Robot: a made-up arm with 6 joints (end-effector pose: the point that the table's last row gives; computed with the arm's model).
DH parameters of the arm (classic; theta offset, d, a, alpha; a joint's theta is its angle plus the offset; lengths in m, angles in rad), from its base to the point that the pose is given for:
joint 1: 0 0.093 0 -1.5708
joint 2: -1.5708 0 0.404 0
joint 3: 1.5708 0.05 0 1.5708
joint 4: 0 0.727 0 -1.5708
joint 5: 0 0 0 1.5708
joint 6: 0 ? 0 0
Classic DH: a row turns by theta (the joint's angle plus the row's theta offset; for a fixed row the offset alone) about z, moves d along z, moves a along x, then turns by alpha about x.
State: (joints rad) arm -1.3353 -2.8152 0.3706 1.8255 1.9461 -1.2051
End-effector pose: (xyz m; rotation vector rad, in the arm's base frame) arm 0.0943 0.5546 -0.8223 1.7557 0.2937 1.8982
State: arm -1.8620 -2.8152 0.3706 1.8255 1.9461 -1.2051
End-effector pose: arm 0.3603 0.4321 -0.8223 1.6296 -0.1595 1.5136
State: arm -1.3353 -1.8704 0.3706 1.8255 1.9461 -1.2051
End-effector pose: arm -0.0288 1.0676 -0.0240 -2.3327 0.5621 -1.8296
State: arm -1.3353 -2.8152 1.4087 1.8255 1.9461 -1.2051
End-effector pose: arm 0.0317 0.8152 -0.2261 -2.2963 0.6340 -1.7424
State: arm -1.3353 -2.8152 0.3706 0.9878 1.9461 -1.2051
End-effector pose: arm 0.0460 0.6549 -0.7312 1.2404 0.5977 2.7968
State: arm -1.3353 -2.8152 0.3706 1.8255 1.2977 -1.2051
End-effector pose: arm 0.0822 0.6303 -0.9160 2.3321 0.8476 1.6835
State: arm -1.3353 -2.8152 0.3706 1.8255 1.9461 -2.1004
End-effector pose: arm 0.0943 0.5546 -0.8223 1.2791 0.9005 1.2302
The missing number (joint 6, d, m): 0.19
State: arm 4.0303 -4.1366 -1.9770 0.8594 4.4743 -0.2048
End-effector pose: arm -0.2811 -0.2035 0.5658 -0.9674 -1.6085 -1.2706
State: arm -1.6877 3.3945 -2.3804 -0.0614 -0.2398 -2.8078
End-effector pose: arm -0.0233 -0.6508 0.2217 0.5003 -0.7193 1.6370
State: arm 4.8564 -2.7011 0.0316 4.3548 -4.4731 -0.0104
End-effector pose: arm -0.1826 0.4028 -0.9092 0.7390 -1.3226 0.0935
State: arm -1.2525 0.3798 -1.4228 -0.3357 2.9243 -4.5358
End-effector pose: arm -0.0588 0.2950 0.7743 1.9090 -0.2281 0.4913
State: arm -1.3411 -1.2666 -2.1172 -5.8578 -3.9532 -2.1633
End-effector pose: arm 0.0211 0.3791 -0.3949 -0.3677 1.2275 2.0562
